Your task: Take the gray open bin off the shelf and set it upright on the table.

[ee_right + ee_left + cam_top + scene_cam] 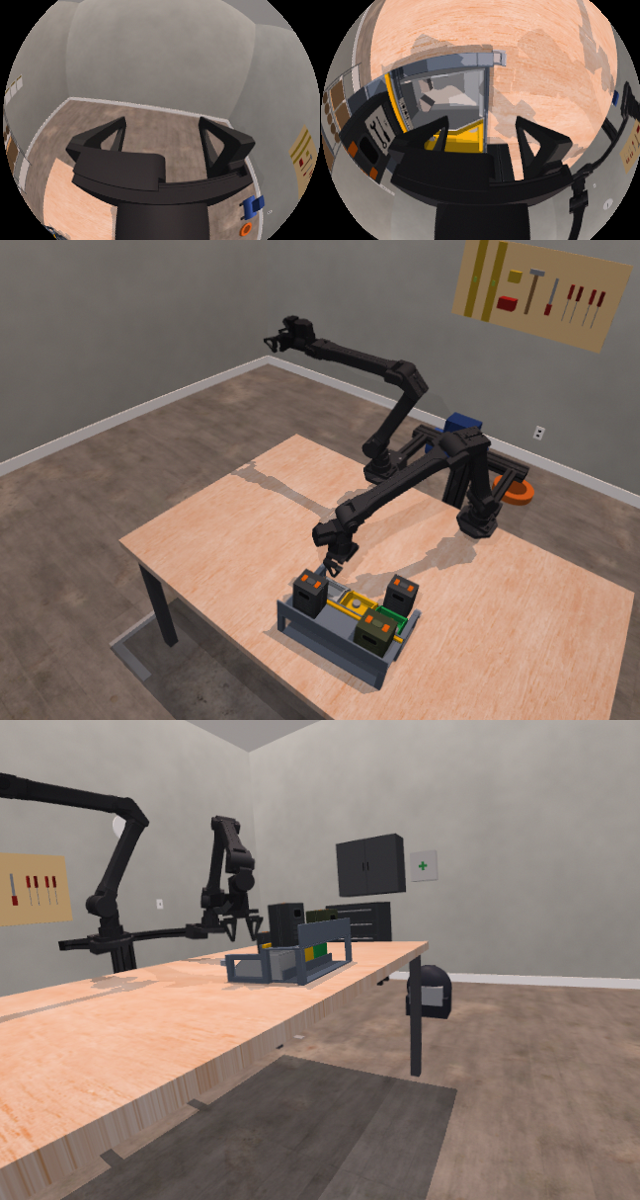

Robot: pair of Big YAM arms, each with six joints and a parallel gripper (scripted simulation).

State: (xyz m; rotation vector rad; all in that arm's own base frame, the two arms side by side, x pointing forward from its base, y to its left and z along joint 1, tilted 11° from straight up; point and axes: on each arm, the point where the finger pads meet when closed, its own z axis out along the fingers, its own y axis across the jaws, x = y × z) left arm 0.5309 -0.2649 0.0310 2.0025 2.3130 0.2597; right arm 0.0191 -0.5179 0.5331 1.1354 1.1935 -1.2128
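Now: the gray open bin 8 cm below my left hand, 8 cm ahead of it and 1 cm to the left of it. The rest, counted from my left hand: yellow bin: 12 cm to the left, 8 cm below, 6 cm ahead; then gray shelf: 13 cm to the left, 9 cm ahead, 6 cm below; then green bin: 23 cm to the left, 8 cm below, 5 cm ahead.
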